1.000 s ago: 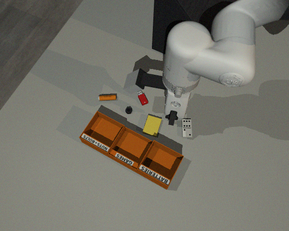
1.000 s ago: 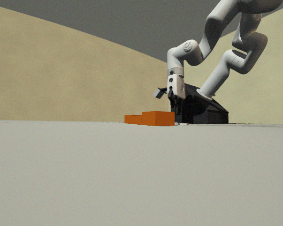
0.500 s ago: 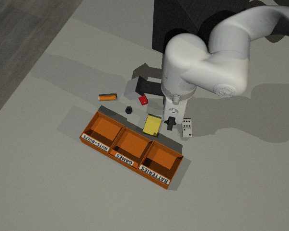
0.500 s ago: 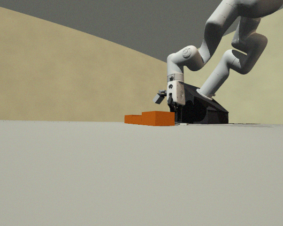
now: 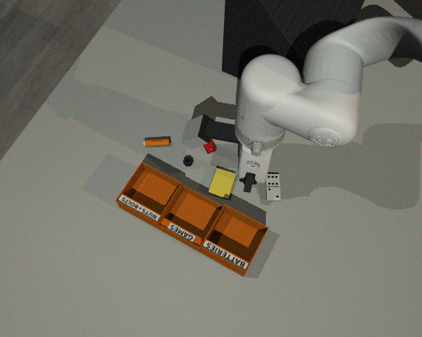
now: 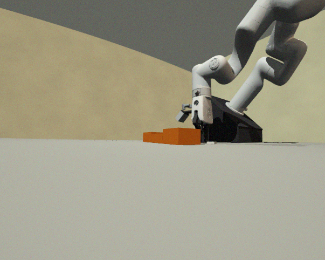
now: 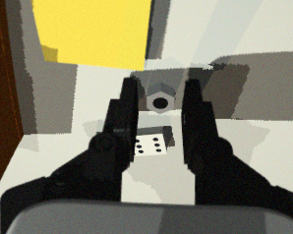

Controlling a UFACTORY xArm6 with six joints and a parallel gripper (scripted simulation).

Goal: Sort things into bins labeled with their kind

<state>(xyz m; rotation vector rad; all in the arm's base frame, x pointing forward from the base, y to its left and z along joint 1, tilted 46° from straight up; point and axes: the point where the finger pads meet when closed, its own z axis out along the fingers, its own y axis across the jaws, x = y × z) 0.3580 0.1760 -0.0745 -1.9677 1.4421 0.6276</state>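
My gripper is now 20 mm above the silver nut. From my hand the other things lie so: white domino: 10 mm ahead, 50 mm to the left, 20 mm below; then red USB stick: 20 mm behind, 100 mm to the right, 20 mm below; then yellow block: 40 mm ahead, 30 mm to the right, 20 mm below.
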